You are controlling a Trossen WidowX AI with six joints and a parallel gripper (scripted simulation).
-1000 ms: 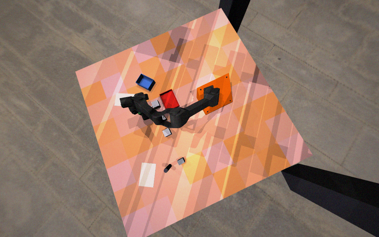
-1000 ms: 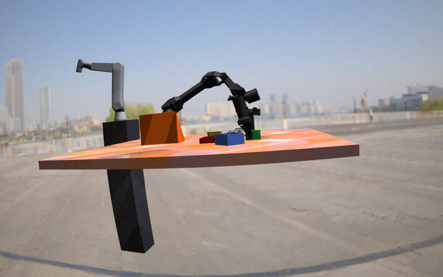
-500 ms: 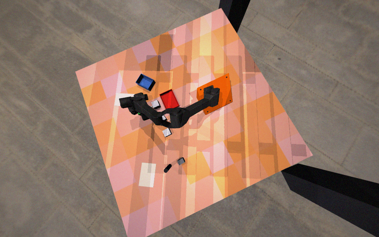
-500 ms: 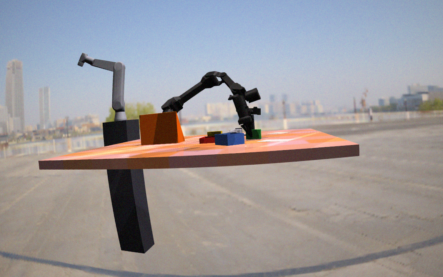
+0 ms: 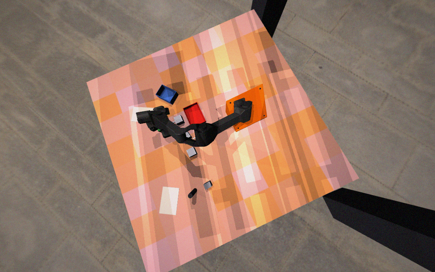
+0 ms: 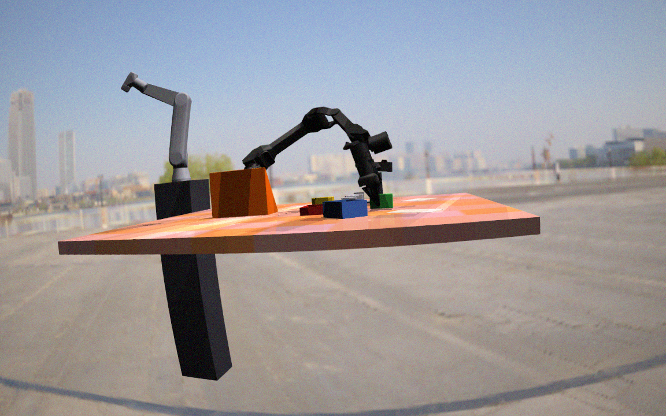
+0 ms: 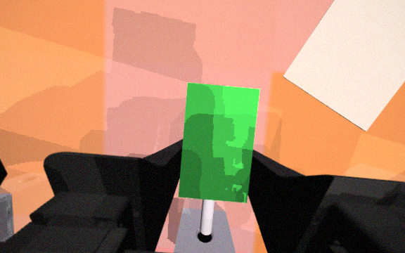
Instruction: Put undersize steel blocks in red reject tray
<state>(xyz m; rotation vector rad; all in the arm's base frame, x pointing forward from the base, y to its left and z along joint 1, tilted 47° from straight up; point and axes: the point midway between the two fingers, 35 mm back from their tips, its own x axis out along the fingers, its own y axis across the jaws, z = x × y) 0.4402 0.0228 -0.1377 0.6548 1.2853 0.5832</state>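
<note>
Right now my gripper tip is 2 cm past the green GO gauge and 1 cm below it. From my gripper tip the other things lie so: yellow gauge (18 cm behind, 14 cm to the left, 1 cm above); then red reject tray (19 cm behind, 1 cm below); then blue bin (20 cm to the right, 8 cm behind).
</note>
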